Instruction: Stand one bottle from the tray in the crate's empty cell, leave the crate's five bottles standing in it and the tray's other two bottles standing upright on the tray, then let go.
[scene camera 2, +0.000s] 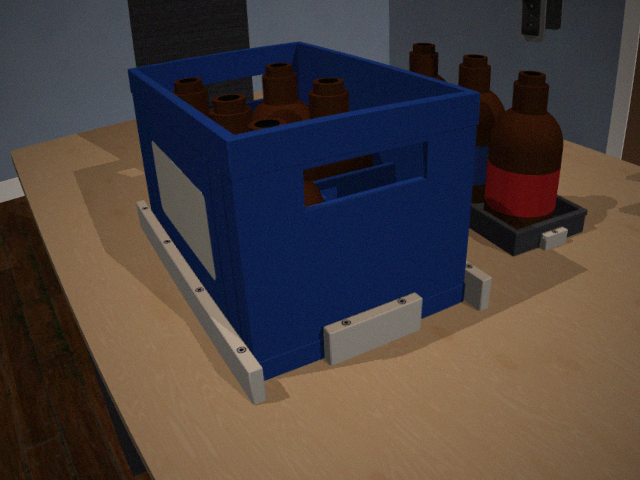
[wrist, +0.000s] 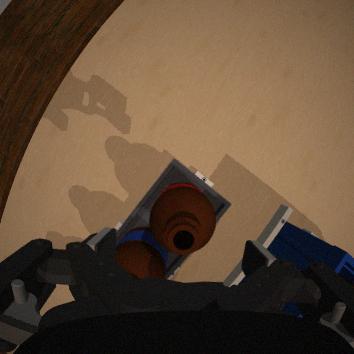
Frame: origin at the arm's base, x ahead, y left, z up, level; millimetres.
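Seen in the pictures: gripper, between the fingertips: (scene camera 2: 541, 34) (wrist: 179, 249).
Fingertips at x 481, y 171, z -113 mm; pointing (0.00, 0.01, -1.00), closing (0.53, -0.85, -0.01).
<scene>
Pixels of each thing's top centre, then the offset from my fingertips to it. "spot": a spot on its surface instead. Level surfaces: height alone.
- blue crate, centre of its top: (scene camera 2: 274, 74) dx -57, dy -241, dz -22 mm
- dark tray, a spot on its surface: (scene camera 2: 493, 228) spot: dx +12, dy -55, dz -181 mm
- red-label bottle, centre of its top: (wrist: 183, 239) (scene camera 2: 532, 73) dx -3, dy -5, dz -37 mm
- blue-label bottle, centre of its top: (wrist: 120, 303) (scene camera 2: 475, 56) dx -90, dy +0, dz -37 mm
- third bottle, centre of its top: (scene camera 2: 424, 44) dx -176, dy -4, dz -37 mm
- wooden table, height of its surface: dz -197 mm
The blue crate (scene camera 2: 356, 242) (wrist: 305, 245) holds five brown bottles, whose necks (scene camera 2: 190, 95) (scene camera 2: 231, 111) (scene camera 2: 279, 85) (scene camera 2: 328, 98) (scene camera 2: 266, 124) show upright inside it. The crate's walls hide the empty cell's floor. The dark tray (scene camera 2: 493, 228) (wrist: 175, 173) carries a red-label bottle (scene camera 2: 523, 191) (wrist: 182, 215), a blue-label bottle (scene camera 2: 480, 165) (wrist: 141, 257) and a third bottle (scene camera 2: 423, 59), partly hidden behind the crate; all stand upright. My gripper (scene camera 2: 543, 19) (wrist: 179, 249) is open and empty, high above the tray. In the wrist view its fingers lie either side of the tray bottles.
White screwed-down rails (scene camera 2: 199, 289) (scene camera 2: 374, 330) (scene camera 2: 478, 286) (wrist: 275, 225) edge the crate. Small white blocks (scene camera 2: 554, 238) (wrist: 204, 178) sit against the tray. The crate's high wall stands close beside the tray. The wooden table (scene camera 2: 413, 413) (wrist: 225, 90) ends at the left in both views.
</scene>
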